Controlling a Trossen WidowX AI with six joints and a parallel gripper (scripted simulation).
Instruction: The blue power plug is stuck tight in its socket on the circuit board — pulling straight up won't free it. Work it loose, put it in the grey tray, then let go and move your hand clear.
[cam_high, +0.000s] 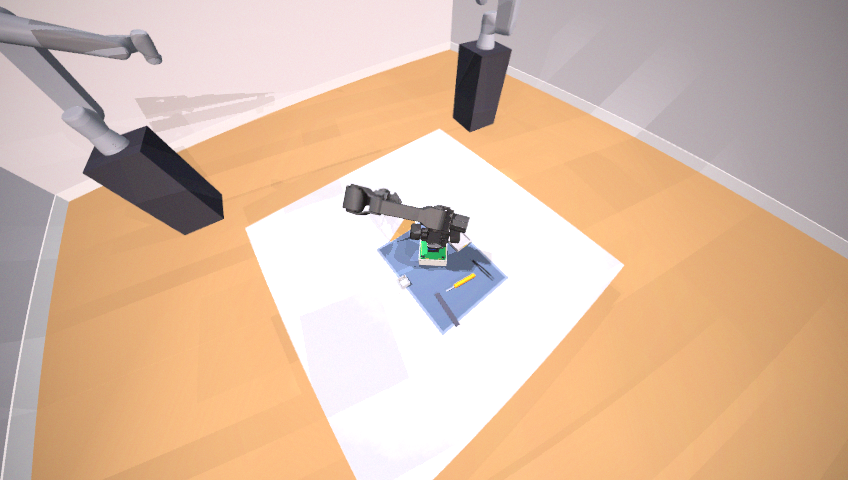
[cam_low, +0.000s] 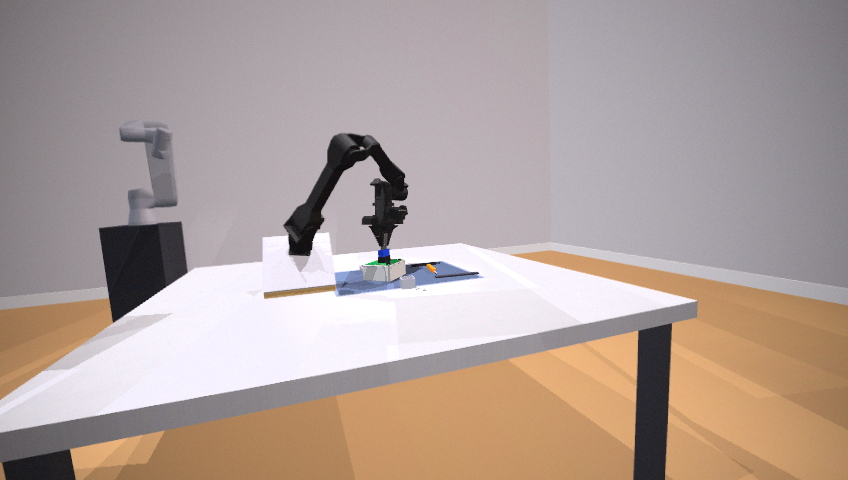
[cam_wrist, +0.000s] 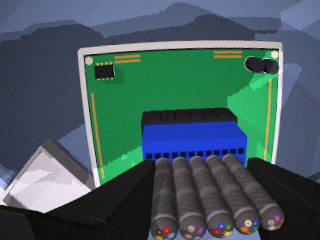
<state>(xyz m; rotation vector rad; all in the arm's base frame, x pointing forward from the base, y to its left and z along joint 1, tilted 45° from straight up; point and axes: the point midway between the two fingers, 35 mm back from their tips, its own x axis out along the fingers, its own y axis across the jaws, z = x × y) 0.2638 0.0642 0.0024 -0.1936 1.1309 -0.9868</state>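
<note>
Right now my gripper tip is 2 cm above the blue power plug. Also, from my gripper tip: blue mat 5 cm ahead, 1 cm to the left, 11 cm below; dark bar 23 cm ahead, 7 cm to the right, 10 cm below.
</note>
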